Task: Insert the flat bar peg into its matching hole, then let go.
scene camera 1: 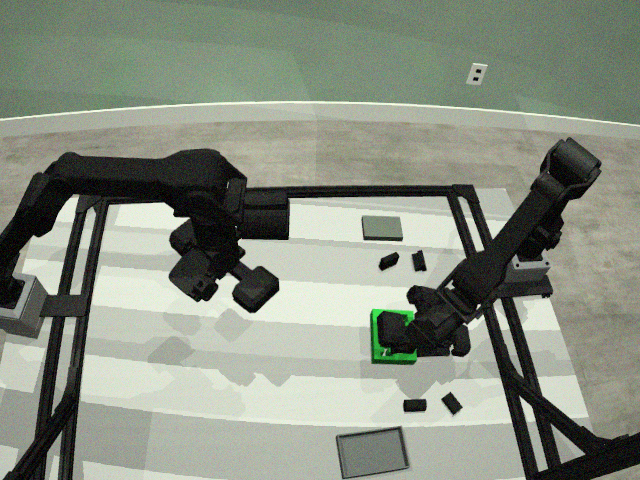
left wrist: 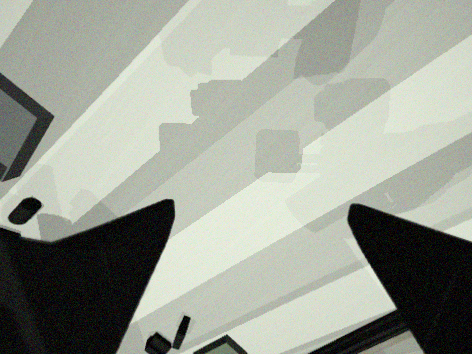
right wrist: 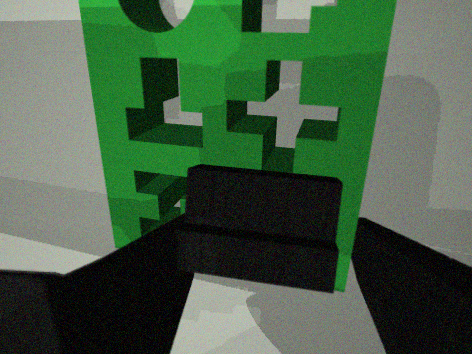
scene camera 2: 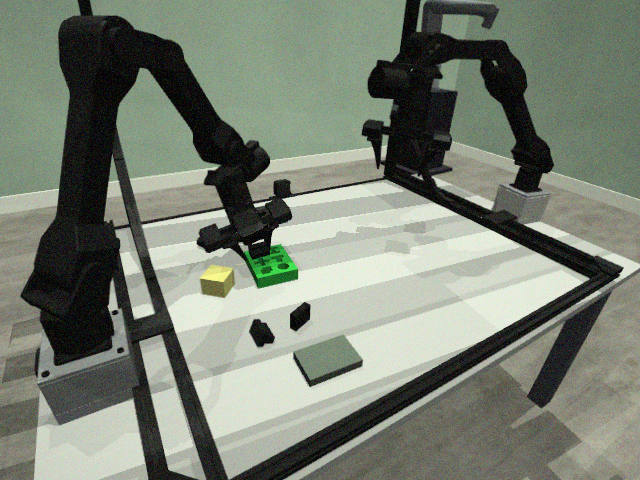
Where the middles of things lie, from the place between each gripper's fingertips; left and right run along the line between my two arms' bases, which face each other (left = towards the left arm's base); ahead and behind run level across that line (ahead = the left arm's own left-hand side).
Labels:
Right now my right hand is 31 cm short of the grey plate (scene camera 2: 320,362), 3 cm to the left of it and 1 cm above it. The rest, counted from my right hand: yellow cube (scene camera 2: 217,281) 11 cm to the right, 5 cm ahead; green hole board (scene camera 2: 278,267) 4 cm ahead, 1 cm to the left, 1 cm below; grey tray (scene camera 1: 386,446) 18 cm behind, 10 cm to the left, 1 cm below.
I see the green hole board 310 mm to the right of my left hand, 170 mm below it and 40 mm behind it. Round my left hand: yellow cube: 430 mm to the right, 160 mm below, 40 mm behind; grey plate: 350 mm to the right, 230 mm ahead, 180 mm below; grey tray: 260 mm behind, 220 mm to the right, 170 mm below.

